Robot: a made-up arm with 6 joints.
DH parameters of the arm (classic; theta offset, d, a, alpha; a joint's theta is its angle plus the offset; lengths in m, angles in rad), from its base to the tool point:
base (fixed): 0 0.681 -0.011 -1.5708
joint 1: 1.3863 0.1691 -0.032 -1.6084
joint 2: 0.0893 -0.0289 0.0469 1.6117
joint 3: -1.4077 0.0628 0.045 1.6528
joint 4: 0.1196 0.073 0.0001 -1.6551
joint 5: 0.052 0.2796 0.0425 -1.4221
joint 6: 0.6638 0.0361 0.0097 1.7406
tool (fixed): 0.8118 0.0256 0 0
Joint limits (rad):
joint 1: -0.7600..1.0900
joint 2: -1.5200..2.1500
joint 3: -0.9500..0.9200
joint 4: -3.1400..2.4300
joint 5: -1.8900..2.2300
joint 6: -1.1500..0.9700
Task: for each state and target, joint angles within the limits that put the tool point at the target. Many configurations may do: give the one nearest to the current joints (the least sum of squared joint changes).
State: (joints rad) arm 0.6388 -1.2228 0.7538 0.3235 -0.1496 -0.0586
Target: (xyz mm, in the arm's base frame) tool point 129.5 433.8 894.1
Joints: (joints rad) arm 0.6565 -0.7248 0.7259 0.4431 -0.0208 0.0277
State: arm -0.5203 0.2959 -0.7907 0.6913 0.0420 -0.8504
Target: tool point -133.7 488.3 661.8
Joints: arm -0.4096 -0.3355 -0.5422 0.6592 -0.0860 -0.8482
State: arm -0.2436 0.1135 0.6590 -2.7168 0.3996 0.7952
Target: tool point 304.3 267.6 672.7
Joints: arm -0.5957 -0.6151 0.6018 -1.9701 0.5874 0.8167
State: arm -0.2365 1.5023 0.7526 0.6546 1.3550 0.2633
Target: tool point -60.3 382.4 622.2
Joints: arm -0.3321 0.9322 0.9200 0.9070 1.9343 0.5193
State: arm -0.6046 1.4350 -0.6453 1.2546 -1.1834 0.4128
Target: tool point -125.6 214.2 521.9
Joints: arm -0.6480 1.7452 -0.0204 1.7877 -0.9424 0.9700
